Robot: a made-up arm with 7 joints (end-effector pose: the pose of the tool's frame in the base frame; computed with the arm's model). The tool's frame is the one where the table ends.
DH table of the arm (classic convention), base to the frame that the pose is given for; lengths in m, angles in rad. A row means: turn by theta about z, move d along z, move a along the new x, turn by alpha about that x. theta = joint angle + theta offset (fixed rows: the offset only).
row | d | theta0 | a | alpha
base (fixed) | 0 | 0 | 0 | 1.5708
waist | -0.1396 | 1.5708 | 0 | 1.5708
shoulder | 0 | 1.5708 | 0 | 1.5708
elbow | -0.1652 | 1.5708 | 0 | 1.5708
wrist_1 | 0 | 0 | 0 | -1.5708
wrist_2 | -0.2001 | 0 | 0 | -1.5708
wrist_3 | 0 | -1.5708 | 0 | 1.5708
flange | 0 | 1.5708 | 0 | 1.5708
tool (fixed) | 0 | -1.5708 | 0 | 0
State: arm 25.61 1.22 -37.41 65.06 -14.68 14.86 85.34
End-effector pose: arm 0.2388 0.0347 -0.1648 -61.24 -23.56 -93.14
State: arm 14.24 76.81 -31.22 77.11 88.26 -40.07 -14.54
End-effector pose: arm 0.1977 0.3208 -0.1008 13.17 -109.18 26.76
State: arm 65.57 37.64 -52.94 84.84 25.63 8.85 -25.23
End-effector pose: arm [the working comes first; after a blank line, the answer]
Working (the frame after each row of the table, in the pose's form):
after base (fixed): 0.0000 0.0000 0.0000 90.00 0.00 0.00
after waist: 0.0000 0.1396 0.0000 -38.08 0.00 -175.92
after shoulder: 0.0000 0.1396 0.0000 71.11 -21.90 -56.35
after elbow: 0.1191 0.2405 -0.0541 140.93 -59.91 15.60
after wrist_1: 0.1191 0.2405 -0.0541 31.69 -115.83 -68.73
after wrist_2: 0.2702 0.1255 0.0092 -43.63 -45.98 -124.73
after wrist_3: 0.2702 0.1255 0.0092 34.94 146.55 49.53
after flange: 0.2702 0.1255 0.0092 -65.44 -99.85 28.90

0.2702 0.1255 0.0092 24.27 -116.57 -26.82
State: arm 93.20 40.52 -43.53 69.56 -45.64 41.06 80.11
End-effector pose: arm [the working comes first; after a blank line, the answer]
Working (the frame after each row of the table, in the pose's form):
after base (fixed): 0.0000 0.0000 0.0000 90.00 0.00 0.00
after waist: 0.0000 0.1396 0.0000 -5.03 0.00 179.93
after shoulder: 0.0000 0.1396 0.0000 85.19 -41.11 -36.41
after elbow: 0.1254 0.2469 0.0070 135.35 -63.88 62.64
after wrist_1: 0.1254 0.2469 0.0070 59.99 -130.87 -42.67
after wrist_2: 0.2546 0.1942 0.1504 52.34 -25.96 -92.95
after wrist_3: 0.2546 0.1942 0.1504 -78.60 103.35 99.95
after flange: 0.2546 0.1942 0.1504 0.72 -61.84 28.82

0.2546 0.1942 0.1504 45.49 -44.43 -52.27
